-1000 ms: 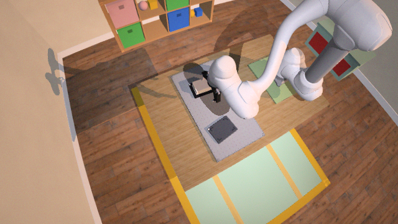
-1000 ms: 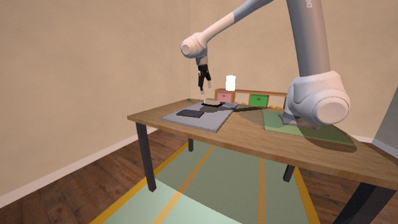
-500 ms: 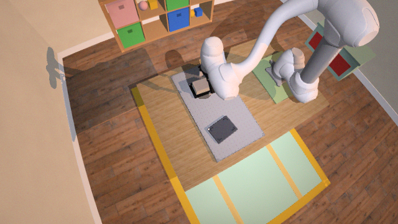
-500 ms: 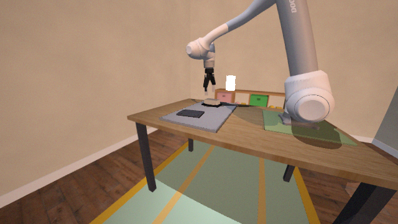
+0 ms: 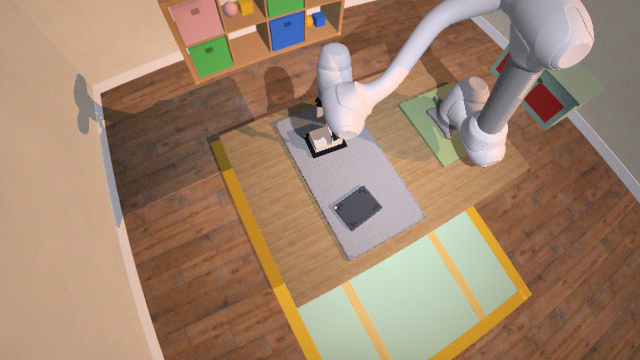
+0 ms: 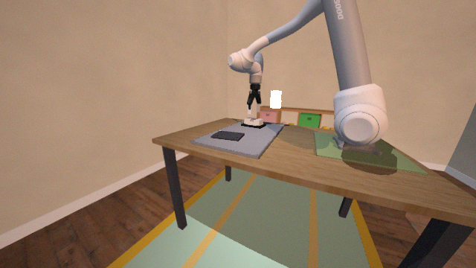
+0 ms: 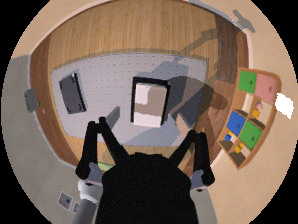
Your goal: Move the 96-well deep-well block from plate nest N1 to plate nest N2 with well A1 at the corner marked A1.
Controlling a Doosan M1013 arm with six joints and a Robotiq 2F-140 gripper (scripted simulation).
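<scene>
Right now my hand is 80 mm above the white deep-well block. Also, from my hand: dark nest N2 (30 mm ahead, 340 mm to the left, 100 mm below); then nest n1 (100 mm below).
</scene>
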